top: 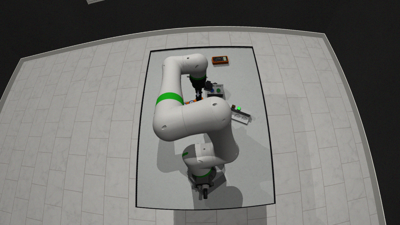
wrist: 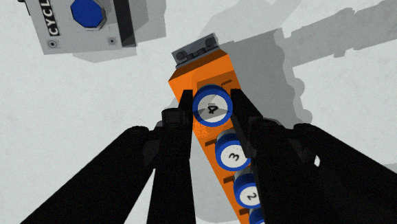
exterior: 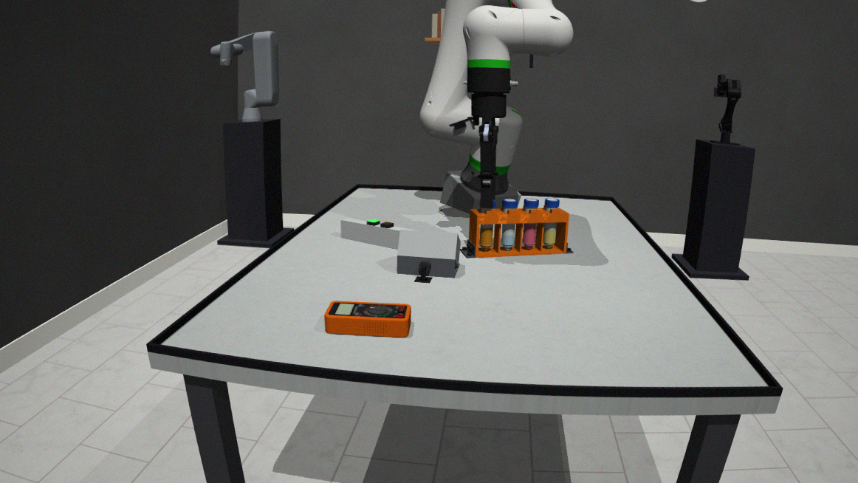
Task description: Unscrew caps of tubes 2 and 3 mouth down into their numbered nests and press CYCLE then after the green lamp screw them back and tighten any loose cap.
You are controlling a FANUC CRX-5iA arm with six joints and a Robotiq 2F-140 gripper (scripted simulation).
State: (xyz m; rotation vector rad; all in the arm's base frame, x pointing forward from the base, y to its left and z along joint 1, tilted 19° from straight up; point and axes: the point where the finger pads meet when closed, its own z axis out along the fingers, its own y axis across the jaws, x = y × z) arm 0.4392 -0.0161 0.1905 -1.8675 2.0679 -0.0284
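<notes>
Right now my hand is 30 mm above the cap 4. Also, from my hand: cap 3 (50 mm to the left, 30 mm below, 20 mm behind); then blue key (110 mm ahead, 90 mm to the right, 70 mm below); then cap 2 (100 mm to the left, 30 mm below, 30 mm behind).
</notes>
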